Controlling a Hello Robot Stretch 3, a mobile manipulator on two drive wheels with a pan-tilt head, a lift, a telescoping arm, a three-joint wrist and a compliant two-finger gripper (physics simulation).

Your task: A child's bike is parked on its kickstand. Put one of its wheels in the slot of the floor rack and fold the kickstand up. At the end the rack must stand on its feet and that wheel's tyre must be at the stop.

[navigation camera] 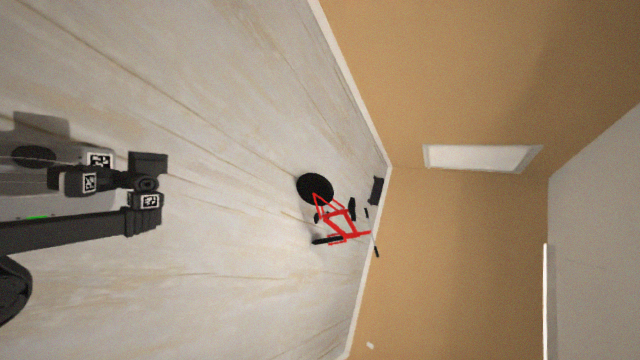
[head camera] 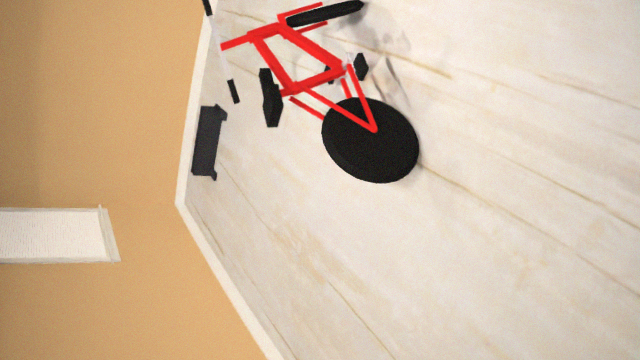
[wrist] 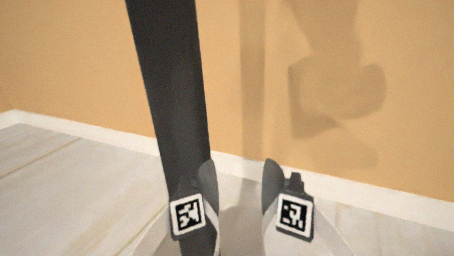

Note:
I see my gripper [wrist: 239, 177], a dark grey floor rack [head camera: 210, 119] and a white window [navigation camera: 493, 158].
The wrist view misses the dark grey floor rack: it is out of frame.

